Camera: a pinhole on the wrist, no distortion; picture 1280 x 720 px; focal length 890.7 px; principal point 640.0 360.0 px. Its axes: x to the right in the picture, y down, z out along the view. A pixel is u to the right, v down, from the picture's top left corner.
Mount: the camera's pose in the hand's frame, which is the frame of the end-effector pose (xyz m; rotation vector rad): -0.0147 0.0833 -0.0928 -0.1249 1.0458 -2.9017
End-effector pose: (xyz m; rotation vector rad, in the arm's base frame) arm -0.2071 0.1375 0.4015 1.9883 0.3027 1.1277
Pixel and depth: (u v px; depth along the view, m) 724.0 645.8 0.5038
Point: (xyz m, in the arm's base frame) 0.0052 0.2626 0.0706
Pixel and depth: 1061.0 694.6 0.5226
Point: -0.0944 0.1873 -0.0899
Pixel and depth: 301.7 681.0 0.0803
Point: -0.2368 0.1701 0.4393
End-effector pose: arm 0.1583 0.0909 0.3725 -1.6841 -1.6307 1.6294
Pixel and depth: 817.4 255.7 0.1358
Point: 0.1510 0.0537 0.3737
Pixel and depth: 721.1 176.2 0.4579
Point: -0.1700 -0.0291 0.3879
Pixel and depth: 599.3 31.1 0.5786
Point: -0.3163 -0.0507 0.2804
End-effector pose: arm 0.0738 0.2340 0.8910 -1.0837 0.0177 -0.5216
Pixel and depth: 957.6 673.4 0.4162
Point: -0.1148 0.2921 1.1883
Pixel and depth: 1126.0 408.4 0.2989
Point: -0.0730 0.3613 1.0322
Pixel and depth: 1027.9 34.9 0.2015
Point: 0.0313 0.3661 0.9213
